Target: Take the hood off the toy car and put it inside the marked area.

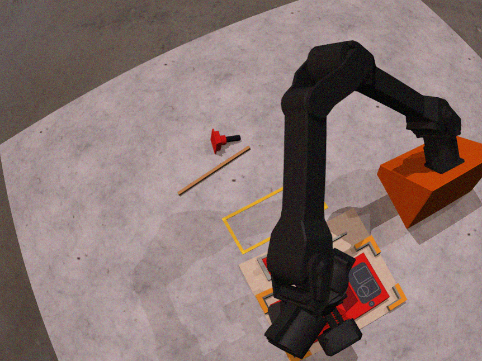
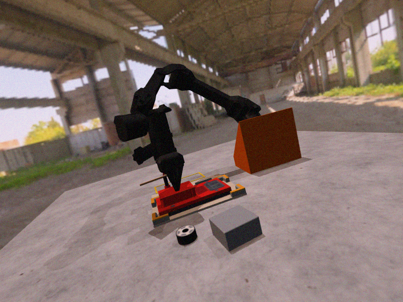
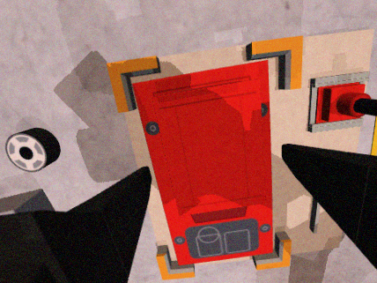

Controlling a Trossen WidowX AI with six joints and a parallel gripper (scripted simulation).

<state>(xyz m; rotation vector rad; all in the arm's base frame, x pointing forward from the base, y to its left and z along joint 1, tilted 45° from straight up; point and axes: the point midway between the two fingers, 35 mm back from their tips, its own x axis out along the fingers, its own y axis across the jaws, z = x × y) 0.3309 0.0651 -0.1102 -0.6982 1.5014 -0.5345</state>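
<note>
Now: gripper tip 20 mm above the red hood. Round my gripper tip: thin wooden stick 350 mm to the right, 60 mm below, 60 mm ahead; black wheel 170 mm to the left, 50 mm below.
</note>
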